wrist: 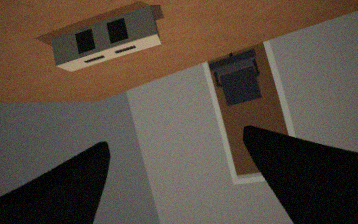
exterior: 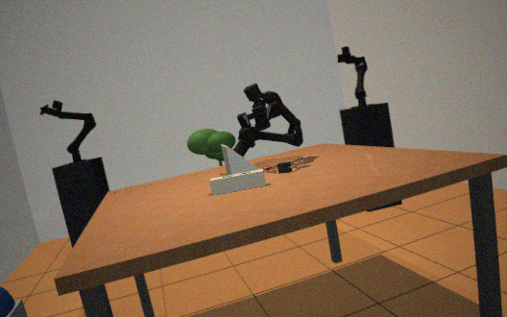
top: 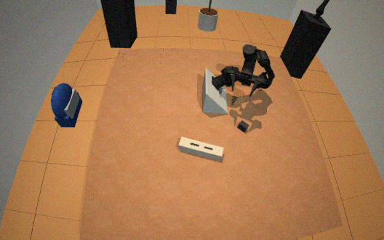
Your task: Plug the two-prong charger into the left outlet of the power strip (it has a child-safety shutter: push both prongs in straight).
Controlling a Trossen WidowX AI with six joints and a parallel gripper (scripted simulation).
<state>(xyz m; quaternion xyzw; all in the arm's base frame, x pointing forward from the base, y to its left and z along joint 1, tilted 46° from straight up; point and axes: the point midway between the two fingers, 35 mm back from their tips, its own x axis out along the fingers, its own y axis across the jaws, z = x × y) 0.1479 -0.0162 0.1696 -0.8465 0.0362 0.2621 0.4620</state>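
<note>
My gripper tip is 200 mm above the black two-prong charger, 80 mm to the right of it and 50 mm short of it.
</note>
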